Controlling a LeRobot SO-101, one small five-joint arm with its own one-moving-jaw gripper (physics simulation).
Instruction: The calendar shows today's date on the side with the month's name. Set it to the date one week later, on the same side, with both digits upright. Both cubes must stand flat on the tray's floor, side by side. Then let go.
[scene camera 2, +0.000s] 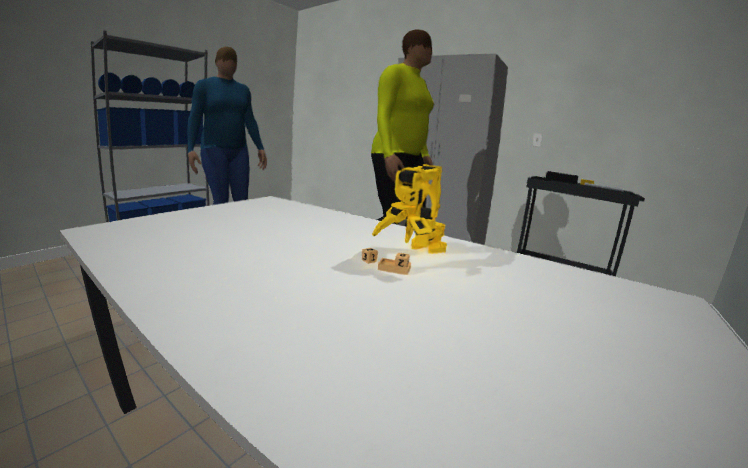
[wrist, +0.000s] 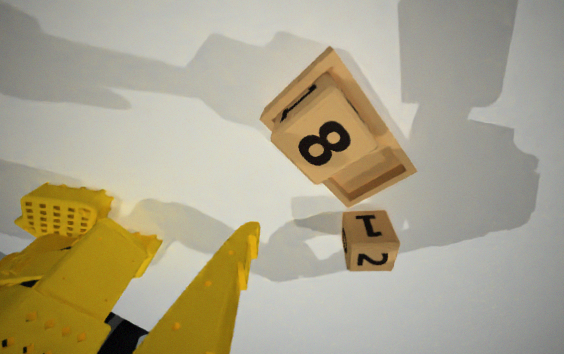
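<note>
The light wooden tray (scene camera 2: 390, 268) (wrist: 382, 184) rests on the table. One cube (scene camera 2: 402, 260) (wrist: 324, 135) stands in one end of it. Its top shows an 8, a side shows a 2 in the scene view, and another side shows a 1 in the wrist view. The tray's other end is empty. The loose cube (scene camera 2: 369, 255) (wrist: 371, 241) sits on the table beside the tray's empty end, with a 2 on top and a 3 and a 1 on sides. My gripper (scene camera 2: 391, 237) is open and empty, above the table and apart from both cubes. No month name is readable.
The arm's yellow base (scene camera 2: 429, 245) stands behind the tray, near the table's (scene camera 2: 441, 342) far edge. Two people (scene camera 2: 225, 118) (scene camera 2: 405, 110) stand beyond the table. A shelf unit (scene camera 2: 108, 160), a grey cabinet (scene camera 2: 468, 126) and a black side table (scene camera 2: 584, 190) are farther back. Shadows cross the tabletop.
</note>
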